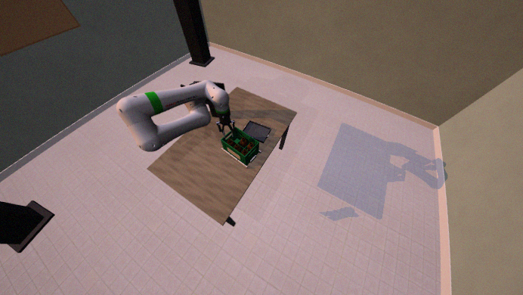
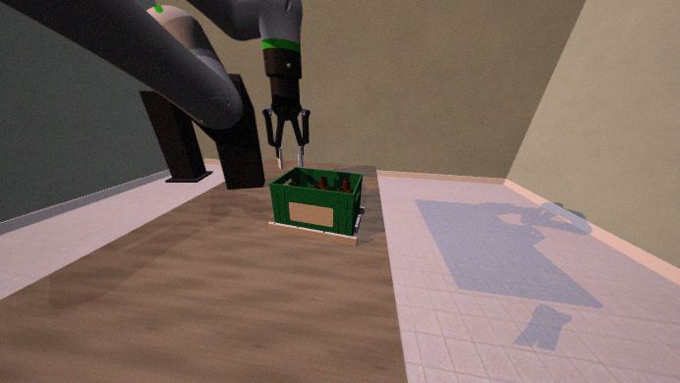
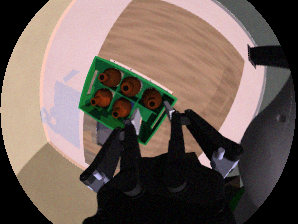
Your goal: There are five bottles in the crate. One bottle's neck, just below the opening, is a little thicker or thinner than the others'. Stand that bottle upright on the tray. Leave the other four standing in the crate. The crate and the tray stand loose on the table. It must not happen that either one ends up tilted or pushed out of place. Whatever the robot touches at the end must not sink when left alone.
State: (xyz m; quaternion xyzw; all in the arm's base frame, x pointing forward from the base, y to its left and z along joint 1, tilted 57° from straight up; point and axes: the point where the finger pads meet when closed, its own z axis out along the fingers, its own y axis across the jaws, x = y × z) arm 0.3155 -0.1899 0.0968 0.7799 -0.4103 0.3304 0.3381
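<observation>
Right now my hand is 8 cm short of the brown bottle, 3 cm to the left of it and 16 cm above it. From my hand the other things lie so: dark tray 14 cm ahead, 28 cm to the left, 24 cm below; then green crate 9 cm ahead, 1 cm to the left, 17 cm below.
</observation>
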